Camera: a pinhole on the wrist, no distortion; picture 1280 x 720 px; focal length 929.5 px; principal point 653.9 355.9 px. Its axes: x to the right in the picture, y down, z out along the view. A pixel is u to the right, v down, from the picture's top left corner.
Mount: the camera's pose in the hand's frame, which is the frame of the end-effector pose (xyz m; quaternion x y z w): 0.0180 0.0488 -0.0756 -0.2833 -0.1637 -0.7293 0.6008
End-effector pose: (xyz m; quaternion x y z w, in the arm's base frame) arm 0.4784 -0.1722 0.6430 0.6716 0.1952 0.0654 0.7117
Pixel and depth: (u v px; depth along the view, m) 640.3 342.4 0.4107
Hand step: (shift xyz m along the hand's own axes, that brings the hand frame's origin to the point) 0.1019 0.2927 0.2441
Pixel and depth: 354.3 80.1 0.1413
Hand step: 0.0133 0.1757 0.0119
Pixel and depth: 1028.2 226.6 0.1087
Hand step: 0.0217 0.0809 0.0381
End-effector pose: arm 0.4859 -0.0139 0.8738 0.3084 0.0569 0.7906 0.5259
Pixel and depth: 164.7 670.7 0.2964
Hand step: 0.1978 0.3202 0.0520
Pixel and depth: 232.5 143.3 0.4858
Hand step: 0.0414 0.5277 0.1831
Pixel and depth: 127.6 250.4 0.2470
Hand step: 0.0607 0.3078 0.0360
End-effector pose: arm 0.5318 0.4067 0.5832 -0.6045 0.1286 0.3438 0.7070
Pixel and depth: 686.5 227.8 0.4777
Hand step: 0.0557 0.3272 0.3167
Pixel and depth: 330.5 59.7 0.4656
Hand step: -0.0059 0.4787 0.2066
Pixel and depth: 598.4 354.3 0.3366
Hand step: 0.0927 0.2597 0.1767
